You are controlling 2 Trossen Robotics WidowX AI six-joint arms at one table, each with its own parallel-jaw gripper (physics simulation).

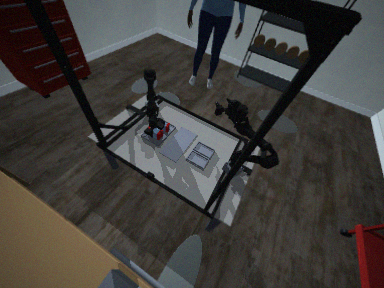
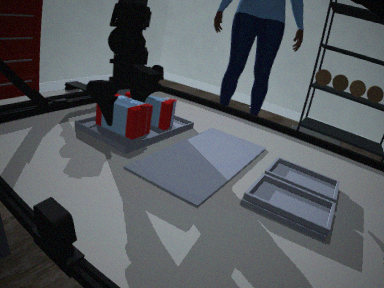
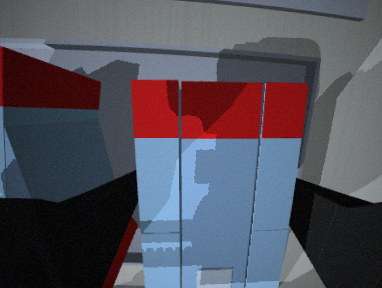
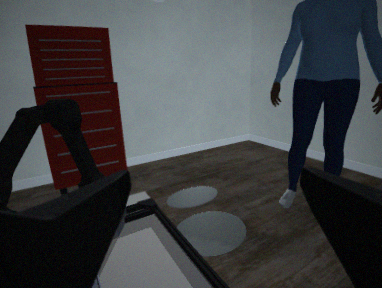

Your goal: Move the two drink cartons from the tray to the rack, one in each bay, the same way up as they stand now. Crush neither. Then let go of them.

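Places are measured from the left arm's base along level axes (x right, y ahead, z up), in centimetres.
Where they show: left gripper, fingertip midpoint: (image 2: 123, 121) (image 3: 205, 176); right gripper, fingertip midpoint: (image 1: 221, 99) (image 4: 214, 177).
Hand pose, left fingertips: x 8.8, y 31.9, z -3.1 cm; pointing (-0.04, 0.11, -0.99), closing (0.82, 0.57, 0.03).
Observation:
After its pixels a point has its place.
Two light-blue drink cartons with red ends lie in the grey tray (image 2: 134, 144) @(y 42.0, x 8.6, z -4.1 cm) (image 1: 148, 139) @(y 33.8, x 15.5, z -5.4 cm) (image 3: 311, 86) @(y 41.6, x 11.6, z -4.1 cm) at the left of the table. The near carton (image 2: 125, 118) @(y 36.1, x 9.5, z -0.7 cm) (image 1: 158, 134) @(y 37.0, x 8.0, z 1.4 cm) (image 3: 218, 177) @(y 33.3, x 7.5, z 1.8 cm) lies between the fingers of my left gripper (image 2: 122, 108) (image 1: 154, 130) @(y 31.9, x 8.8, z -3.1 cm) (image 3: 205, 176) @(y 31.9, x 8.8, z -3.1 cm). That gripper is lowered into the tray and open, with one finger on each side of the carton. The second carton (image 2: 162, 111) @(y 31.7, x -0.7, z -0.4 cm) (image 1: 167, 127) @(y 32.2, x -1.7, z 0.8 cm) (image 3: 73, 137) @(y 29.8, x 0.6, z -1.7 cm) lies beside it. The two-bay rack (image 2: 282, 212) @(y 68.9, x -8.2, z -4.1 cm) (image 1: 201, 154) @(y 64.1, x -17.7, z -4.6 cm) stands empty at the right. My right gripper (image 1: 219, 108) (image 4: 214, 177) @(y 51.3, x -32.1, z 36.3 cm) is open and empty, raised above the table's far edge.
A flat grey mat (image 2: 196, 164) @(y 49.9, x -2.1, z -5.2 cm) (image 1: 178, 143) @(y 46.8, x -5.5, z -5.1 cm) lies between tray and rack. A black frame post (image 1: 76, 88) @(y 30.3, x 47.1, z 46.3 cm) and a slanting beam (image 1: 276, 111) @(y 102.7, x 2.6, z 80.5 cm) rise around the table. A person (image 1: 212, 34) (image 2: 259, 57) stands beyond the far edge. A shelf unit (image 1: 248, 54) and a red cabinet (image 1: 62, 43) stand by the walls.

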